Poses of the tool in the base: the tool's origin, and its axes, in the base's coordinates. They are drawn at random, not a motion.
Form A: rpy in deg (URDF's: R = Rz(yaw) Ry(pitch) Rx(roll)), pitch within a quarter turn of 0, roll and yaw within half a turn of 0; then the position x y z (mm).
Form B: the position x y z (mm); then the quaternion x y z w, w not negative. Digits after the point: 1 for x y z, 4 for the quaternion.
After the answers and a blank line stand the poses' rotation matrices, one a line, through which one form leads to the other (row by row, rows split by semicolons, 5 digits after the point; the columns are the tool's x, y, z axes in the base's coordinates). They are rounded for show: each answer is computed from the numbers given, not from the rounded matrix.
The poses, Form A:
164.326 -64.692 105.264 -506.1 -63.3 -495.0
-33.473 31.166 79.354 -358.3 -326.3 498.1
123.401 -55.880 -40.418 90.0 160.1 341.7
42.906 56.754 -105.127 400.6 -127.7 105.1
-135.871 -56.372 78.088 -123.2 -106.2 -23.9
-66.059 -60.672 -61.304 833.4 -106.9 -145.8
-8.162 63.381 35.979 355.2 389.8 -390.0
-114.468 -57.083 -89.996 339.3 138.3 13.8
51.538 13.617 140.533 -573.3 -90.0 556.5
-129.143 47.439 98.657 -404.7 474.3 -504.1
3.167 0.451 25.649 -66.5 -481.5 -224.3
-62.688 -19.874 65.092 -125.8 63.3 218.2
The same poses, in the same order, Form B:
-506.1 -63.3 -495.0 -0.5659 -0.6209 -0.4132 0.3513
-358.3 -326.3 498.1 -0.3777 0.0209 0.6485 0.6606
90.0 160.1 341.7 0.6532 -0.4772 0.2425 0.5356
400.6 -127.7 105.1 0.5468 0.0134 -0.7559 0.3598
-123.2 -106.2 -23.9 -0.5227 -0.6524 -0.1314 0.5329
833.4 -106.9 -145.8 -0.6206 -0.1244 -0.6057 0.4821
355.2 389.8 -390.0 -0.2194 0.4797 0.2977 0.7957
339.3 138.3 13.8 -0.7052 0.3395 -0.6203 0.0521
-573.3 -90.0 556.5 0.0453 0.4424 0.8243 0.3504
-404.7 474.3 -504.1 0.6699 0.5145 -0.5349 0.0193
-66.5 -481.5 -224.3 0.0261 0.0100 0.2218 0.9747
-125.8 63.3 218.2 -0.3526 -0.3999 0.3769 0.7574

-0.11254 0.99315 0.03148; 0.41240 0.01786 0.91083; 0.90402 0.11549 -0.41159
0.15808 -0.87252 -0.46230; 0.84094 -0.12642 0.52615; -0.51752 -0.47194 0.71375
0.42705 -0.88310 -0.19431; -0.36368 0.02899 -0.93107; 0.82786 0.46828 -0.30879
-0.14307 0.55851 -0.81707; -0.52924 -0.74078 -0.41370; -0.83632 0.37324 0.40157
0.11431 0.82198 -0.55792; 0.54187 0.41912 0.72850; 0.83265 -0.38560 -0.39750
0.23519 0.73856 0.63184; -0.42965 -0.50411 0.74918; 0.87183 -0.44767 0.19876
0.36258 -0.68425 0.63272; 0.26323 0.72647 0.63479; -0.89401 -0.06361 0.44352
0.00004 -0.41413 0.91022; -0.54342 -0.76410 -0.34763; 0.83946 -0.49462 -0.22508
-0.75029 -0.53768 0.38467; 0.61777 -0.36300 0.69756; -0.23543 0.76101 0.60451
-0.10181 0.71005 -0.69675; 0.66867 -0.46973 -0.57640; -0.73656 -0.52458 -0.42697
0.90143 -0.43180 0.03100; 0.43284 0.90027 -0.04640; -0.00787 0.05524 0.99844
0.39608 -0.28894 -0.87157; 0.85297 0.46720 0.23274; 0.33995 -0.83560 0.43151

